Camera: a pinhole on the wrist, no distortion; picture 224 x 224 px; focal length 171.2 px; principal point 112.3 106.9 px. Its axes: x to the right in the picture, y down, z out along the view. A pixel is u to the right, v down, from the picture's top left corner.
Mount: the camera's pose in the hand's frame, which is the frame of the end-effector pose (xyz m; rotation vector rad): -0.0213 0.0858 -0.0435 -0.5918 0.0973 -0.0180
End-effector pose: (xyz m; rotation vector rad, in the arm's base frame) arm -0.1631 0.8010 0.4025 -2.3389 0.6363 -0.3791
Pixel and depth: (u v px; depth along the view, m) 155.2 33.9 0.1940
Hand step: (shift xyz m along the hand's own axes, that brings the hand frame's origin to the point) 0.0468 0.1228 0.1586
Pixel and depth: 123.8 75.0 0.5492
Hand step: 0.0697 0.3046 0.4637
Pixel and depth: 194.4 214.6 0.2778
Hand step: 0.1362 0.3793 0.0768
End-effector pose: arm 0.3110 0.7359 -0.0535 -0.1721 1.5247 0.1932
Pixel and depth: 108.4 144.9 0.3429
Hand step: 0.0033 0.3400 0.1978
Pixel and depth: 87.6 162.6 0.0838
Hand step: -0.0255 0.1556 0.0115
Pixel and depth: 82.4 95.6 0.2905
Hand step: -0.0435 0.2337 0.2114
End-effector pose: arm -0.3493 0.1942 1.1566 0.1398 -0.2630 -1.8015
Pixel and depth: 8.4 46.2 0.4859
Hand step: -0.2659 0.2263 0.4792
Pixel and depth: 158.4 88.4 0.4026
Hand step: 0.1260 0.2687 0.3037
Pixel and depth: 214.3 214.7 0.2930
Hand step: 0.1788 0.3940 0.0804
